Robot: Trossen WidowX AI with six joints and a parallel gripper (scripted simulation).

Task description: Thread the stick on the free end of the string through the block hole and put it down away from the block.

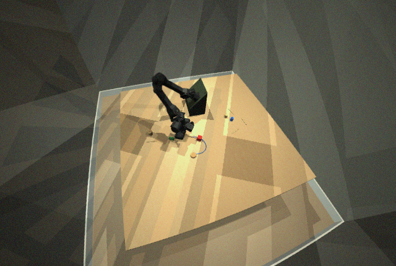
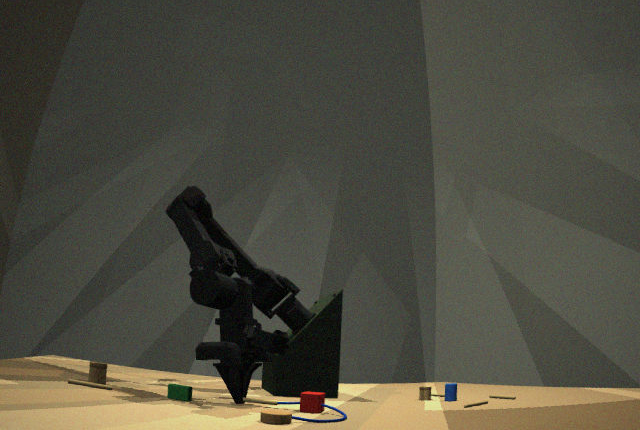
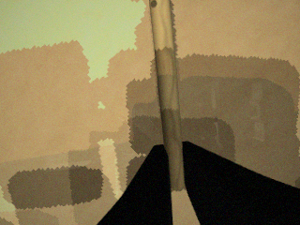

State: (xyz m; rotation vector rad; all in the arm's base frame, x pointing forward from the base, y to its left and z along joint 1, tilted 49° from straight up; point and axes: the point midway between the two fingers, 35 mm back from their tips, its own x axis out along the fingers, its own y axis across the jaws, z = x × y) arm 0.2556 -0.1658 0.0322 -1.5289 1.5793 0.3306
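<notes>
The thin stick lies 40 mm to the left of my gripper tip, 20 mm ahead of it and 10 mm above it. The rest, counted from my gripper tip: green block 100 mm to the right, 30 mm ahead, 10 mm above; then red block 110 mm to the left, 50 mm ahead, 20 mm above; then round wooden button 180 mm ahead, 50 mm to the left, 10 mm above.
</notes>
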